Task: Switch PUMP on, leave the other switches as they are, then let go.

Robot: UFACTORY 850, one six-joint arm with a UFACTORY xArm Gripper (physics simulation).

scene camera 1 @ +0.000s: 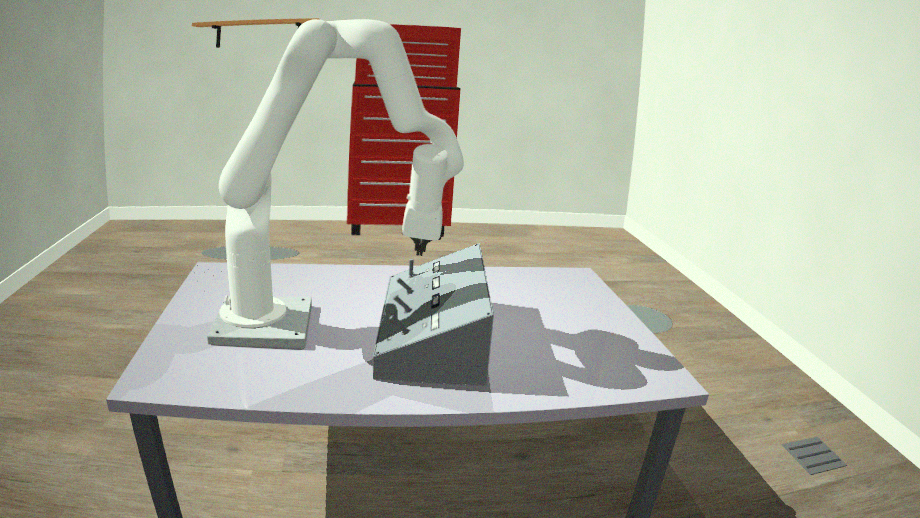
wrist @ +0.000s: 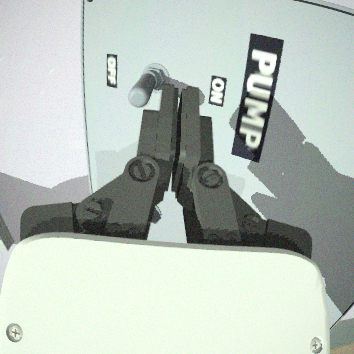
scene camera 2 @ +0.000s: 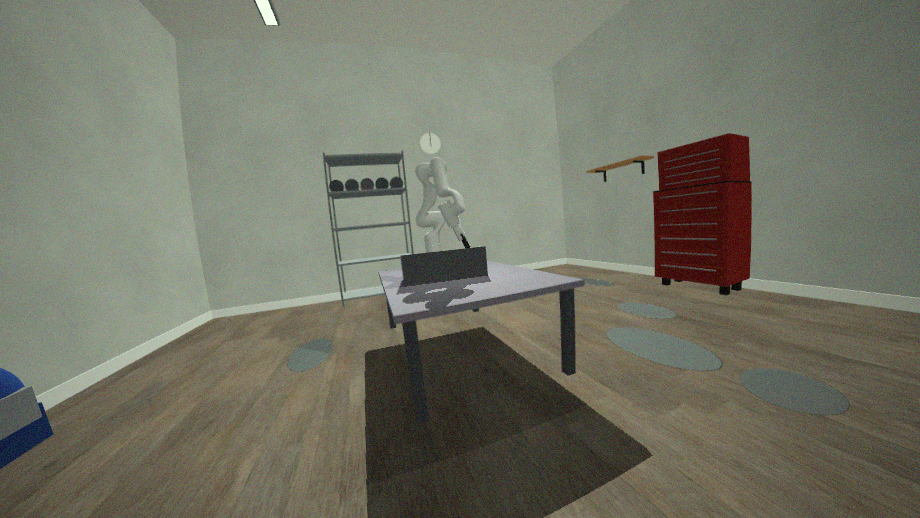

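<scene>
The switch box (scene camera 1: 434, 355) (scene camera 2: 444, 265) has a sloped pale panel (wrist: 200, 30). The PUMP lever (scene camera 1: 411, 268) (wrist: 144, 89) is the farthest in scene camera 1, in line with the PUMP label (scene camera 1: 436, 265) (wrist: 258, 97). It stands more upright there than the neighbouring levers (scene camera 1: 404, 285) (scene camera 1: 402, 303), which lean towards the robot base. My gripper (scene camera 1: 420, 252) (scene camera 2: 468, 245) (wrist: 176, 106) is shut and empty. Its tips are just above the panel, on the ON label (wrist: 217, 91) side of the lever; the OFF label (wrist: 112, 71) is across from them. Whether they touch the lever is unclear.
The box stands on the lilac table (scene camera 1: 321, 386) (scene camera 2: 527, 277), to the right of the robot base plate (scene camera 1: 257, 337) in scene camera 1. The arm's shadow darkens the nearer levers. A red drawer cabinet (scene camera 1: 379, 151) (scene camera 2: 685, 234) and a shelf rack (scene camera 2: 365, 158) stand away from the table.
</scene>
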